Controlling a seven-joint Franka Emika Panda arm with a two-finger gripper.
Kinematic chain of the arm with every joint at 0, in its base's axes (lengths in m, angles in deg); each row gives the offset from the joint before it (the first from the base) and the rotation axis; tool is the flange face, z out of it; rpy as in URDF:
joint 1: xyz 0 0 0.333 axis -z
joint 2: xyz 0 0 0 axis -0.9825 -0.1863 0
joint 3: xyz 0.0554 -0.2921 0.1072 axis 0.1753 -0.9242 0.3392
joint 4: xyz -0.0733 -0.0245 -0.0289 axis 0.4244 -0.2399 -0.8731
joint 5: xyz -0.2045 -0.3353 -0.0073 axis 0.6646 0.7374 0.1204
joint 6: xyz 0 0 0 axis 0.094 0.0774 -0.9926
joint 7: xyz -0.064 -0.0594 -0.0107 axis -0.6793 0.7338 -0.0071
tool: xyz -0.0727 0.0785 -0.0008 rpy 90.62 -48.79 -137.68
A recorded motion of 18 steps. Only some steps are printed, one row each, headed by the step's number.
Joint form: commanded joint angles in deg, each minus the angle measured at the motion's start. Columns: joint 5, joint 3, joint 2, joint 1, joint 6, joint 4, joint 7.
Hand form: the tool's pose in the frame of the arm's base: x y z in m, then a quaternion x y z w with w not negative. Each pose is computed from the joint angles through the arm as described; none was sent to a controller.
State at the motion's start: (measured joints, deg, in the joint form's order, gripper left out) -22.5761 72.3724 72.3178 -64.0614 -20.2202 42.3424 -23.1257
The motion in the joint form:
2: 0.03 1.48 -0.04 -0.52 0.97 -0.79 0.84
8: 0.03 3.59 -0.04 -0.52 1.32 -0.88 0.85
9: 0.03 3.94 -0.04 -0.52 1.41 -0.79 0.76
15: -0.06 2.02 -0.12 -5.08 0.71 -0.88 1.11
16: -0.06 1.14 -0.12 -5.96 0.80 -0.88 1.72
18: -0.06 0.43 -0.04 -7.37 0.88 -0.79 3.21
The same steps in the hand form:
2: 0.5541 -0.0935 0.5848 0.93276 -0.35365 0.06290 0.03066
8: 0.5567 -0.0727 0.5849 0.93913 -0.33666 0.06133 0.03071
9: 0.5569 -0.0693 0.5840 0.94048 -0.33308 0.05988 0.03105
15: 0.5611 -0.0437 0.5852 0.94672 -0.31405 0.06635 0.02640
16: 0.5609 -0.0439 0.5851 0.94507 -0.31914 0.06569 0.02599
18: 0.5608 -0.0371 0.5850 0.94288 -0.32570 0.06540 0.02480

